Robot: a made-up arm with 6 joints.
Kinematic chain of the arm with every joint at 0, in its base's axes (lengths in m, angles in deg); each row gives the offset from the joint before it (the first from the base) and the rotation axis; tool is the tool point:
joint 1: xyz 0 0 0.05 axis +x
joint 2: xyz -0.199 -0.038 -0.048 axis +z
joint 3: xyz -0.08 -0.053 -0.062 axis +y
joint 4: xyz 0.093 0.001 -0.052 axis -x
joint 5: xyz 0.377 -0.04 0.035 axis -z
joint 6: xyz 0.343 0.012 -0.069 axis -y
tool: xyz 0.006 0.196 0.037
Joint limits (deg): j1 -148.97..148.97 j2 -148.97..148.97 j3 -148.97..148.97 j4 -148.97..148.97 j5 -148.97..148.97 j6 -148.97..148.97
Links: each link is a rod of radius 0.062 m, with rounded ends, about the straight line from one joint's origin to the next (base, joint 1, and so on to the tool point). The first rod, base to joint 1, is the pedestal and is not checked.
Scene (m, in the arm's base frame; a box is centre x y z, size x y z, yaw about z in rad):
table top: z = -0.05
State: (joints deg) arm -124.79 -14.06 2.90 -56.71 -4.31 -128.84
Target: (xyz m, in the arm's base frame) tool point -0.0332 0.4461 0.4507
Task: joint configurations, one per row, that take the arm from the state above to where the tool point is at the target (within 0.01 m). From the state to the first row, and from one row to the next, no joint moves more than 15 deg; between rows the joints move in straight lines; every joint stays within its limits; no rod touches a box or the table.
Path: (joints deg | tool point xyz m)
1: -122.47 -28.53 1.16 -65.53 -12.28 -128.83 | 0.4730 0.1665 0.2813
2: -120.16 -43.00 -0.57 -74.36 -20.25 -128.81 | 0.3417 0.3020 0.3692
3: -117.84 -57.47 -2.31 -83.18 -28.22 -128.80 | 0.1661 0.3977 0.4313
4: -115.52 -71.94 -4.05 -92.01 -36.19 -128.79 | -0.0332 0.4461 0.4507

